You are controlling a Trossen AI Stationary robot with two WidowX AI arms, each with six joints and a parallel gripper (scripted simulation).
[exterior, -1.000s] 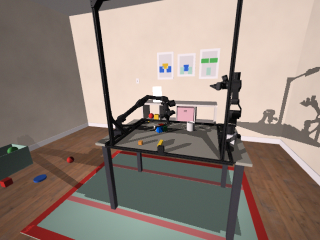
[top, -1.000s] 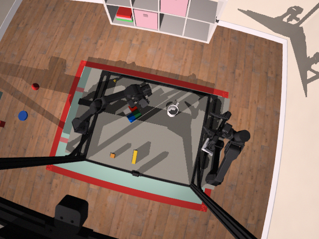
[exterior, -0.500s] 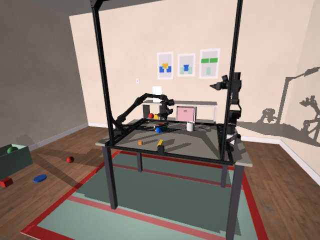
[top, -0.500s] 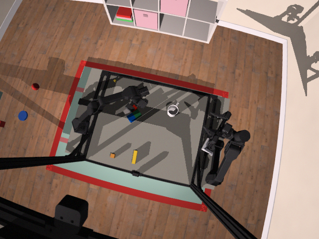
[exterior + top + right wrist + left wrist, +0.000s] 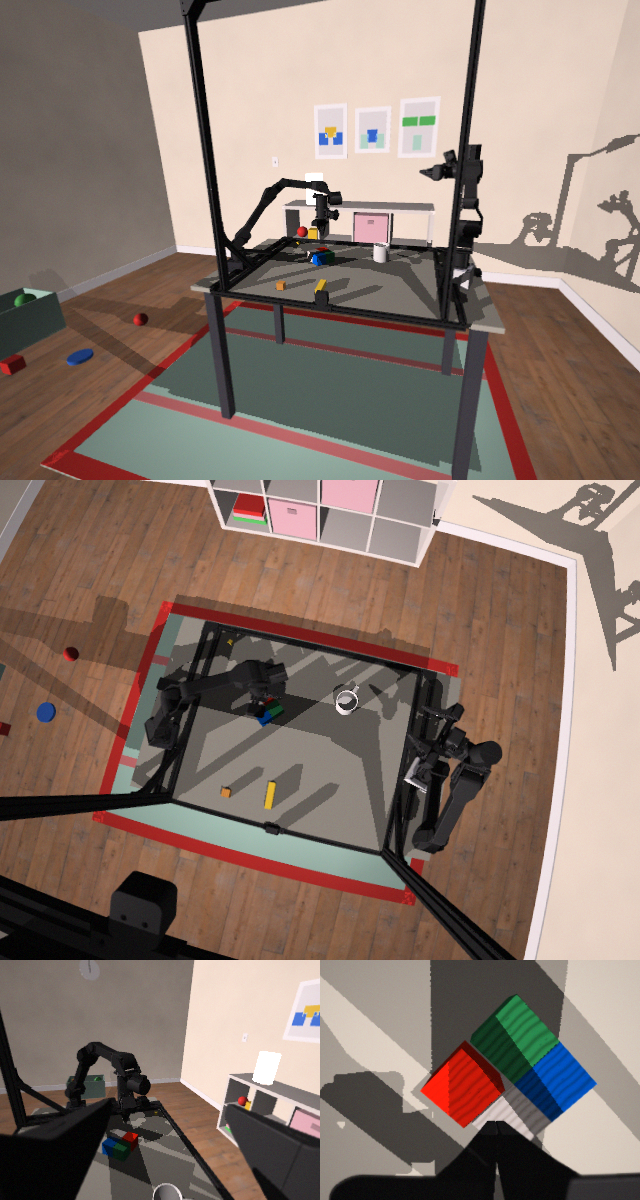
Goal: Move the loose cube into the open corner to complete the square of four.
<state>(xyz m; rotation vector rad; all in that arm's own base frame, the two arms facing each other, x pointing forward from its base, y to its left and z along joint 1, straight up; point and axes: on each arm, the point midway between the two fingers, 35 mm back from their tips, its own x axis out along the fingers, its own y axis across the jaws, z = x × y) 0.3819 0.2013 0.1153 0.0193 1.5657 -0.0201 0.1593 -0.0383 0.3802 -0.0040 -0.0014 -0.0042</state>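
My left hand is 140 mm above the red cube, 20 mm short of it and 10 mm to the right of it. Round my left hand: green cube: 140 mm below, 30 mm to the right, 20 mm behind; then blue cube: 140 mm below, 60 mm behind, 10 mm to the left; then white cube: 140 mm below, 40 mm to the left, 20 mm behind.
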